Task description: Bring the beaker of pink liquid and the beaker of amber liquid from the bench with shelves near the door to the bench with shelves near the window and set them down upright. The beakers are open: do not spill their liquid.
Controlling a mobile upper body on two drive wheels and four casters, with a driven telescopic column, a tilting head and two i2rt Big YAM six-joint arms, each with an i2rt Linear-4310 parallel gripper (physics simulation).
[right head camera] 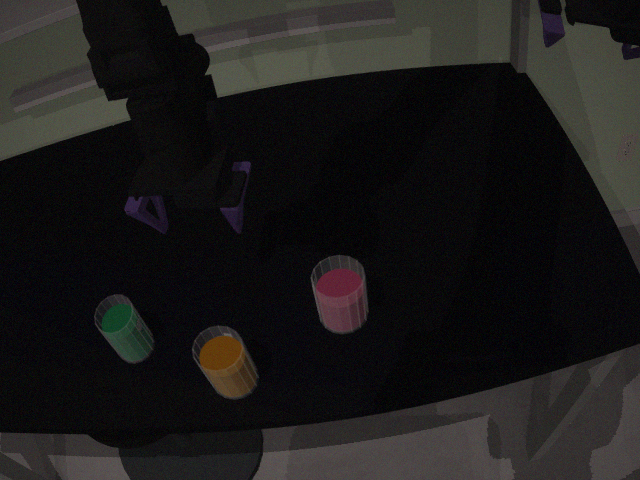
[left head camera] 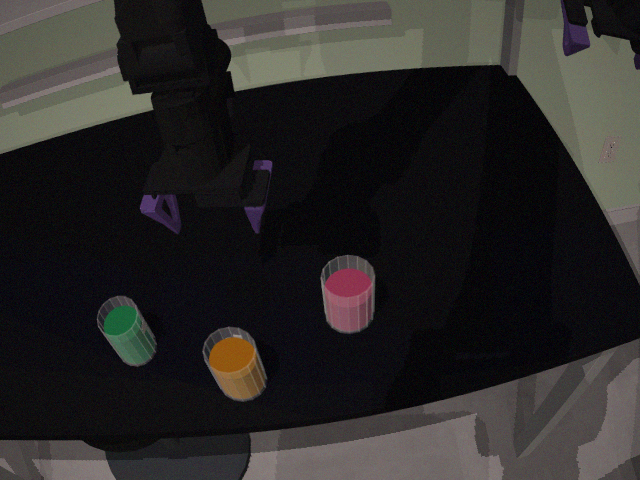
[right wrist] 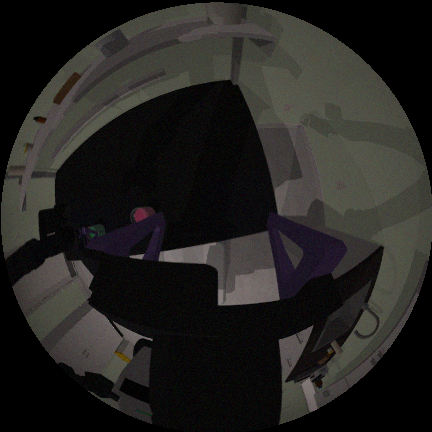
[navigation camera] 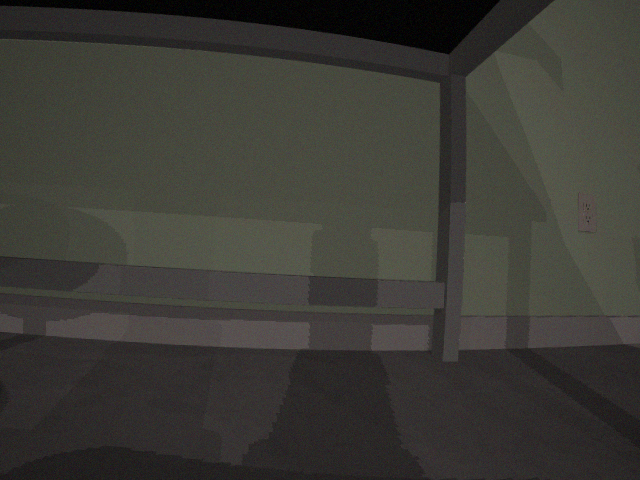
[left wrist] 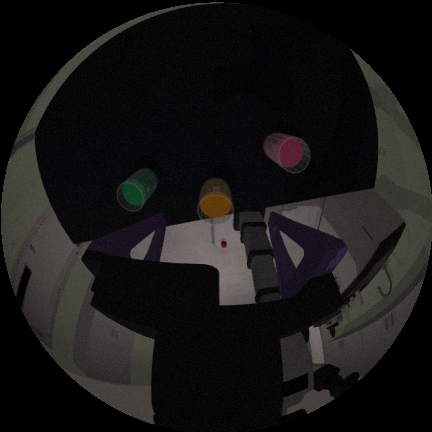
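Note:
The beaker of pink liquid stands upright on the black bench top. The beaker of amber liquid stands upright near the bench's front edge, left of the pink one in the head views. My left gripper is open and empty, above the bench and behind the beakers in the head views. My right gripper is open and empty, high at the upper right of the head views, away from both beakers.
A beaker of green liquid stands left of the amber one in the head views. A wall shelf runs behind the bench. The bench's leg shows in the navigation view, with a wall at the right.

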